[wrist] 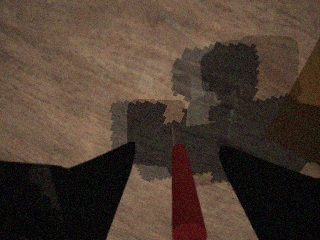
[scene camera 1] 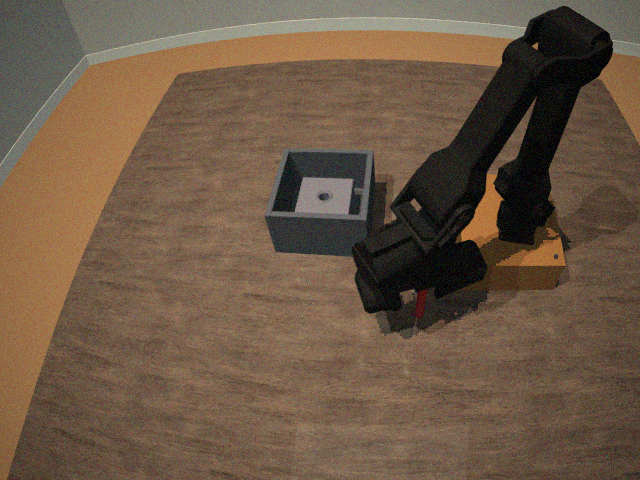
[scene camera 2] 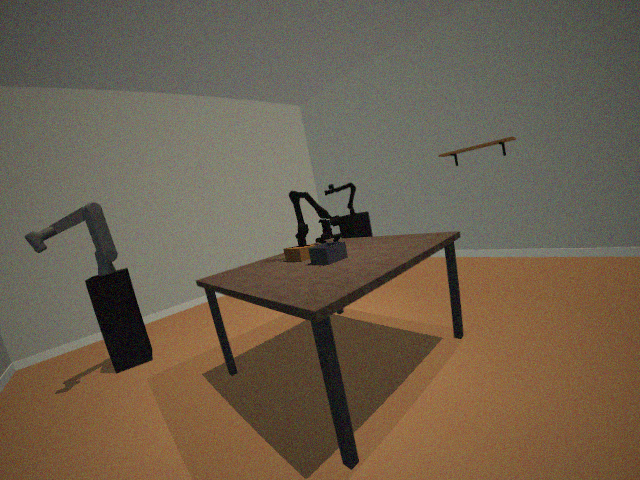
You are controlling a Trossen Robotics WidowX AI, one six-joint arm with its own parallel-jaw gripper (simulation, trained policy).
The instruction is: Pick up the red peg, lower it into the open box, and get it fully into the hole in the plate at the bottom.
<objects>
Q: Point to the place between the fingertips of my gripper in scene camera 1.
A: At 415,302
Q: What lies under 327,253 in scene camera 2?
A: A grey-blue box.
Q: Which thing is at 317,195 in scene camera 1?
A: A plate.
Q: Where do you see a grey-blue box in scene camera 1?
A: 291,232
</objects>
